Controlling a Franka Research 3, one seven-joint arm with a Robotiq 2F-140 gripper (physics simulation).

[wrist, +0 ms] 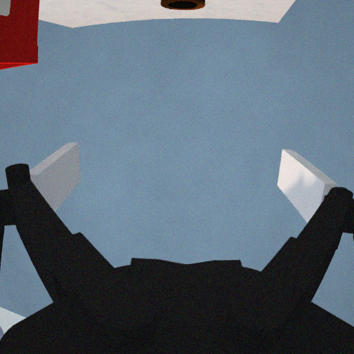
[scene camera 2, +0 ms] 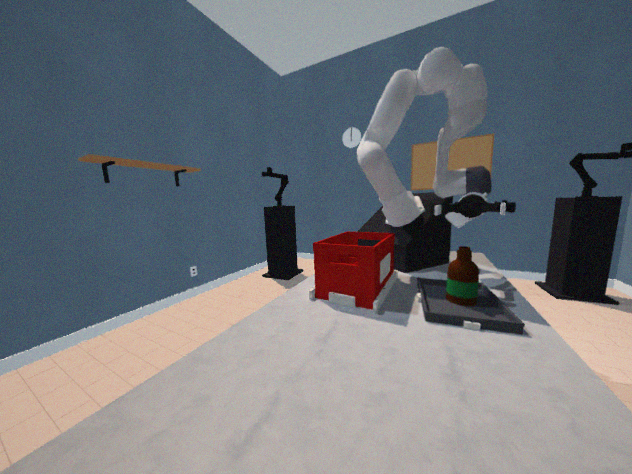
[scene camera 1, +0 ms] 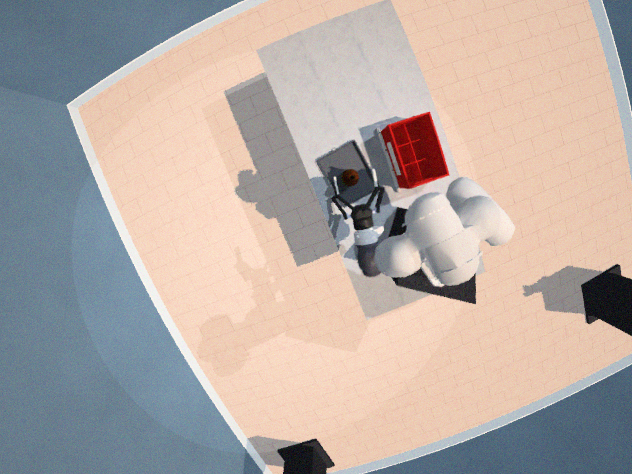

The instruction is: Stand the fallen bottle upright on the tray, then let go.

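The brown bottle point(scene camera 1: 350, 177) point(scene camera 2: 462, 289) with a green band stands upright on the dark grey tray point(scene camera 1: 337, 155) point(scene camera 2: 472, 322). In the wrist view its mouth point(wrist: 183, 4) shows at the top edge, and the rest of it is out of that view. My gripper point(scene camera 1: 355, 178) point(scene camera 2: 470, 208) point(wrist: 180, 163) is open and empty, its two light fingertips wide apart. In the scene camera 2 view it is held level, higher than the bottle's mouth and behind it, and does not touch it.
A red crate point(scene camera 1: 440, 150) point(scene camera 2: 336, 280) point(wrist: 20, 42) with inner dividers stands beside the tray on the long pale table point(scene camera 1: 342, 76) point(scene camera 2: 326, 397). The white arm point(scene camera 1: 433, 219) point(scene camera 2: 383, 178) rises from a black base behind them. Black pedestals stand on the floor away from the table.
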